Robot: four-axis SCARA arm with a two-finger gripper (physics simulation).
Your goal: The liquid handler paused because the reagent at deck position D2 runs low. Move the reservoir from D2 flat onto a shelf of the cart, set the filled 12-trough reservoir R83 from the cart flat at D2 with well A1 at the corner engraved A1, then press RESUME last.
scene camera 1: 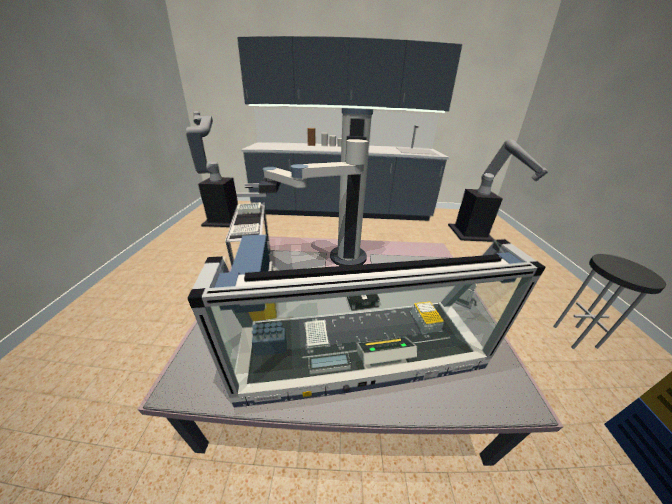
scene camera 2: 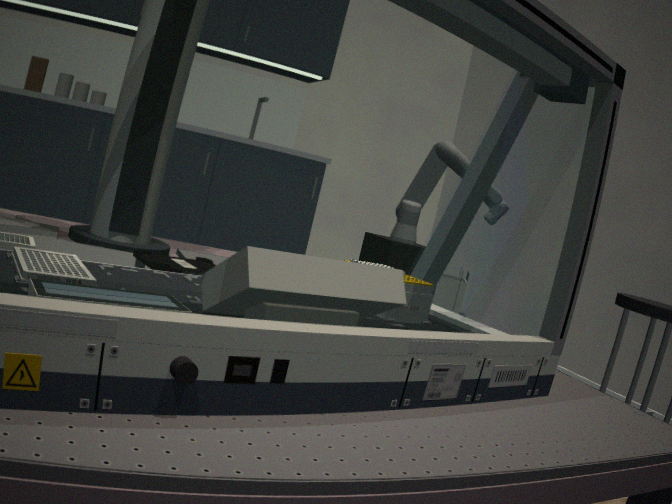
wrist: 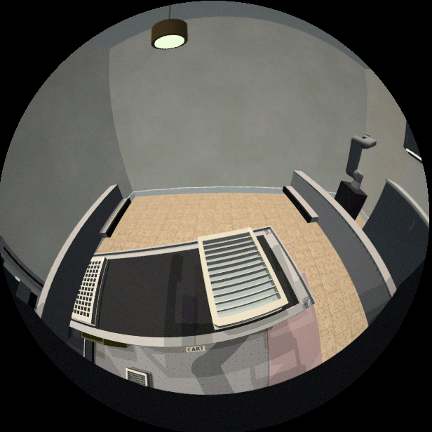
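My gripper (scene camera 1: 250,189) (wrist: 204,182) is open and empty, above the cart (scene camera 1: 230,237) (wrist: 150,341). A cream reservoir with parallel troughs (scene camera 1: 248,208) (wrist: 242,280) lies flat at the cart's right end in the wrist view, right of the midline between my fingers; no R83 label is readable. A white grid-topped plate (scene camera 1: 245,228) (wrist: 89,291) is at the other end. A smaller-looking slatted piece (wrist: 137,376) shows beyond the cart's near edge. Inside the liquid handler (scene camera 1: 374,282), deck labels, the engraved A1 and RESUME are not readable.
On the deck are a white grid plate (scene camera 1: 316,332) (scene camera 2: 53,263), blue racks (scene camera 1: 268,335), a yellow tip box (scene camera 1: 427,315) and a white unit with green lights (scene camera 1: 386,352) (scene camera 2: 325,282). The handler's frame and glass surround the deck. Other arms (scene camera 1: 198,146) (scene camera 1: 510,154) stand behind.
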